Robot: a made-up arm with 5 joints.
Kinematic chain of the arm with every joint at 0, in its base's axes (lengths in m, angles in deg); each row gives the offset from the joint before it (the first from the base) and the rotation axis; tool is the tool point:
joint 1: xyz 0 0 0.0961 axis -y
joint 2: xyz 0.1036 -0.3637 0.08 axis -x
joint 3: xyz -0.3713 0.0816 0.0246 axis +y
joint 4: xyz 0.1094 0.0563 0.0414 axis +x
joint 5: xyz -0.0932 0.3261 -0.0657 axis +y
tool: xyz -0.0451 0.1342 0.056
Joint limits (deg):
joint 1: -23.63..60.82
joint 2: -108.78..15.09
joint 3: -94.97..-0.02
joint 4: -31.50..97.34
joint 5: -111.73..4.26
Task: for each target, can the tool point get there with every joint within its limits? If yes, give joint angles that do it. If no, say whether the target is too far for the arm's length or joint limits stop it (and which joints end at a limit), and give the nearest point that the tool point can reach.
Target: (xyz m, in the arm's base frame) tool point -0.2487 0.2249 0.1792
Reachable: yes | joints -2.42 -7.49 -38.70 -8.79 -51.83
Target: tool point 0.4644 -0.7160 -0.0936
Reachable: no: joint limits stop it (at a limit: joint 1, joint 2, joint 3, joint 4, joint 5) | nearest point -0.1361 -0.8867 -0.1629 | short by 0.628 m
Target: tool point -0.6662 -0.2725 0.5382
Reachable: yes | joints 24.69 -64.45 -35.81 35.29 -95.57
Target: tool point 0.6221 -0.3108 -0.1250
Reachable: no: joint limits stop it (at a limit: joint 1, joint 2, joint 4, joint 5) | nearest point 0.1850 0.0189 -0.1486 | short by 0.548 m
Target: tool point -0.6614 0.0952 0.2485
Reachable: yes | joints 15.46 -20.24 -76.23 51.67 -95.97
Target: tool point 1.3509 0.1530 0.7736
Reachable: no: too far | nearest point 0.2379 -0.1636 0.5368 | short by 1.181 m
